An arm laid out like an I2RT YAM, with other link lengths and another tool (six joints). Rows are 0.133 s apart.
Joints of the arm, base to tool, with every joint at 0 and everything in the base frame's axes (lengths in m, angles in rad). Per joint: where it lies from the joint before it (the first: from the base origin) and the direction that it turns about. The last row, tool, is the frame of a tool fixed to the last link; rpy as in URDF.
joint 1: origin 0 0 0.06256 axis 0 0 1
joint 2: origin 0.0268 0.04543 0.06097 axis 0 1 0
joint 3: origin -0.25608 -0.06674 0 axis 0 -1 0
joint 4: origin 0.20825 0.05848 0.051 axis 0 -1 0
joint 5: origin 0.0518 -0.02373 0.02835 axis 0 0 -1
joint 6: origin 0.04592 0 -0.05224 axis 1 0 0
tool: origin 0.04 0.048 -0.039 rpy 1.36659 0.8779 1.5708
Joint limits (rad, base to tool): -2.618..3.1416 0..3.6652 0..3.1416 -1.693..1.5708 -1.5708..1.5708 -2.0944..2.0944
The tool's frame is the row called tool.
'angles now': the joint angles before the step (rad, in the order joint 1, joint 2, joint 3, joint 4, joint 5, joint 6). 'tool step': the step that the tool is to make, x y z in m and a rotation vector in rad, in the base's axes. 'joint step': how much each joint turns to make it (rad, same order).
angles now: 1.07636 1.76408 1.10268 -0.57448 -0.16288 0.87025
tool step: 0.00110 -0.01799 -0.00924 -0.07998 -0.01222 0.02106
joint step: -0.02645 -0.01279 -0.03728 -0.04832 0.03341 -0.06060
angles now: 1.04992 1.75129 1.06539 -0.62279 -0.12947 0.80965
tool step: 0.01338 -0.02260 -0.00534 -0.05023 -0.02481 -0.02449
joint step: -0.07661 -0.03591 -0.05208 -0.02029 0.03370 -0.06246
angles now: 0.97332 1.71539 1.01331 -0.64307 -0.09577 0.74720
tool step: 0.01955 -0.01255 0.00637 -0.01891 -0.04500 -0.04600
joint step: -0.07642 -0.03146 0.01195 -0.03499 0.03926 -0.04053
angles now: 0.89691 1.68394 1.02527 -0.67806 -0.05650 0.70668
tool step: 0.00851 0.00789 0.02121 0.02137 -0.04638 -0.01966
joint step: 0.00226 -0.01685 0.09136 -0.06194 0.02778 0.01537
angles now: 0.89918 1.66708 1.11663 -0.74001 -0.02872 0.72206
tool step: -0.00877 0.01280 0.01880 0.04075 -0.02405 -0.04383
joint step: 0.06339 -0.03130 0.04971 -0.03233 0.02737 0.10378
